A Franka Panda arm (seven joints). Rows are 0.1 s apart.
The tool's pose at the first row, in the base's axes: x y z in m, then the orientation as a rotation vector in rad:
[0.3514, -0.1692, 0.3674, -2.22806, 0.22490, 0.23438]
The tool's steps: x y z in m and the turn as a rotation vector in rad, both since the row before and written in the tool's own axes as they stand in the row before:
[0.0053, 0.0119, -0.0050, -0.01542, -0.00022, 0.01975]
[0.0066, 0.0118, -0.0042, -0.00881, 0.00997, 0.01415]
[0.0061, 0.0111, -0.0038, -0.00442, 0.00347, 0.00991]
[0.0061, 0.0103, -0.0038, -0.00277, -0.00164, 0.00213]
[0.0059, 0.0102, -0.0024, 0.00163, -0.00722, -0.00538]
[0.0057, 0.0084, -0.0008, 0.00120, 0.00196, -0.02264]
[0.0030, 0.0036, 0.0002, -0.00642, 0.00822, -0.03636]
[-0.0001, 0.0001, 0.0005, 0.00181, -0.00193, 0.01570]
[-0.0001, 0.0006, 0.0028, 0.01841, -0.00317, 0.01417]
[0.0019, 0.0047, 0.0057, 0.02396, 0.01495, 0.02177]
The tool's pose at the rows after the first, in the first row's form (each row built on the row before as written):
[0.3541, -0.1809, 0.3602, -2.24193, 0.24584, 0.24783]
[0.3578, -0.1921, 0.3524, -2.25130, 0.26650, 0.24579]
[0.3610, -0.2027, 0.3451, -2.25544, 0.27927, 0.24796]
[0.3643, -0.2128, 0.3384, -2.25769, 0.28064, 0.25145]
[0.3673, -0.2218, 0.3310, -2.25521, 0.27084, 0.25641]
[0.3705, -0.2283, 0.3239, -2.25613, 0.24629, 0.24205]
[0.3724, -0.2307, 0.3204, -2.26623, 0.20891, 0.21468]
[0.3722, -0.2304, 0.3200, -2.26315, 0.22586, 0.22483]
[0.3717, -0.2286, 0.3178, -2.24342, 0.24143, 0.23288]
[0.3719, -0.2273, 0.3103, -2.22042, 0.27539, 0.22379]

